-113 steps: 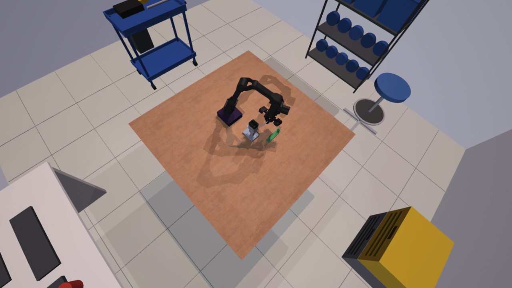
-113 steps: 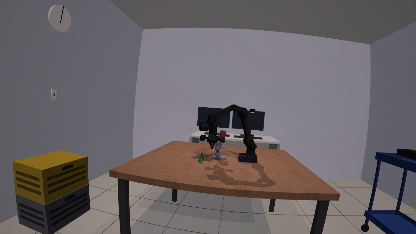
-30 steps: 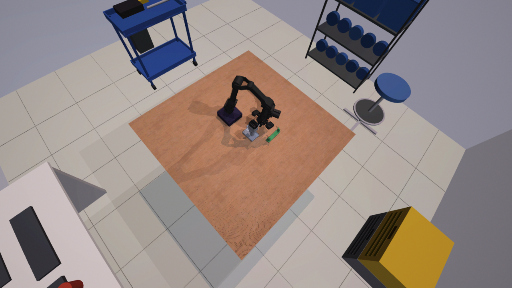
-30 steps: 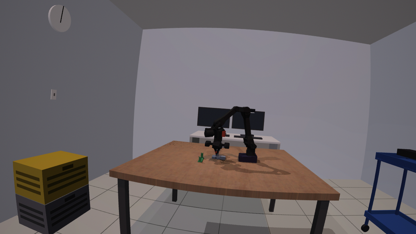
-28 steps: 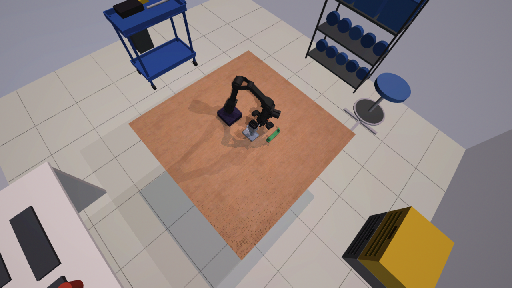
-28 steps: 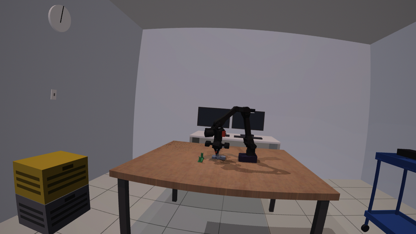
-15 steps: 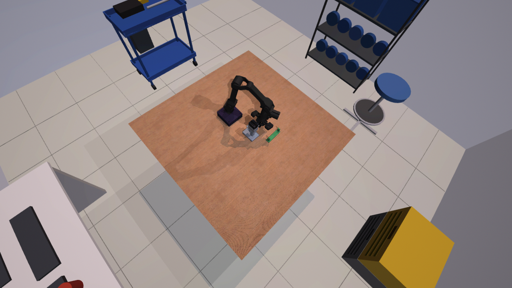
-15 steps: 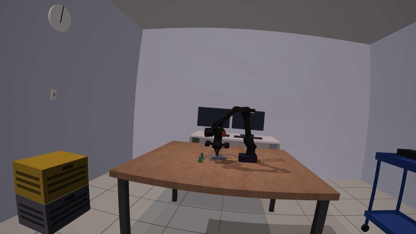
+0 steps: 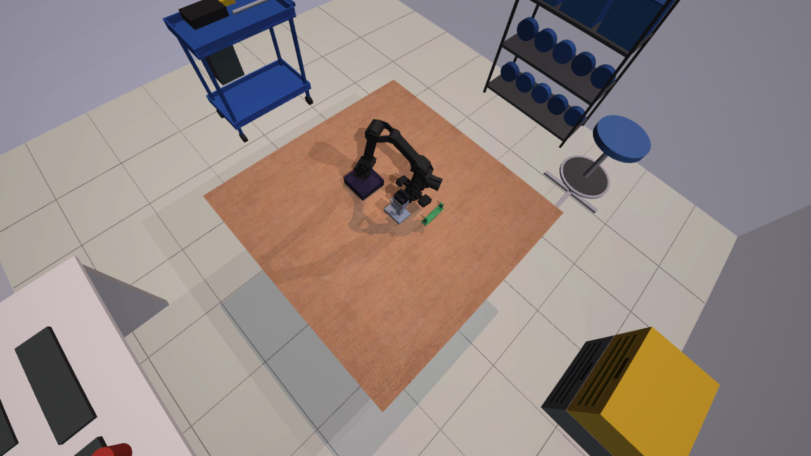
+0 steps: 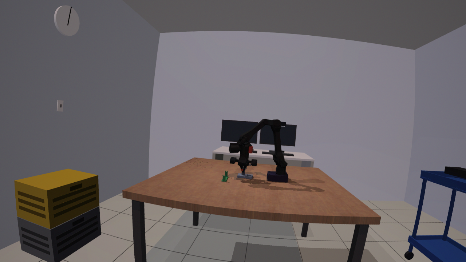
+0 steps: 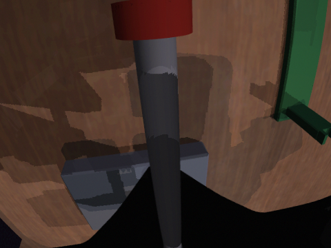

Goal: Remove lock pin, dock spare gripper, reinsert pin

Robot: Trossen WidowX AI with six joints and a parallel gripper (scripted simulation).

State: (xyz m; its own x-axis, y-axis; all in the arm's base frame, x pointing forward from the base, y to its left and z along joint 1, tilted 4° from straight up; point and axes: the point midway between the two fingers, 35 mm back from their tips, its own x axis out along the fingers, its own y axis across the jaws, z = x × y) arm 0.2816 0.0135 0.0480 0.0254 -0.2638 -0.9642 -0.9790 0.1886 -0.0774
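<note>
My gripper tip is 2 cm past the grey mount, 6 cm to the left of it and 1 cm below it. The rest, counted from my gripper tip: spare gripper 1 cm behind, 6 cm to the right, 8 cm above; green pin cradle 12 cm ahead, 4 cm to the left, 2 cm below.
</note>
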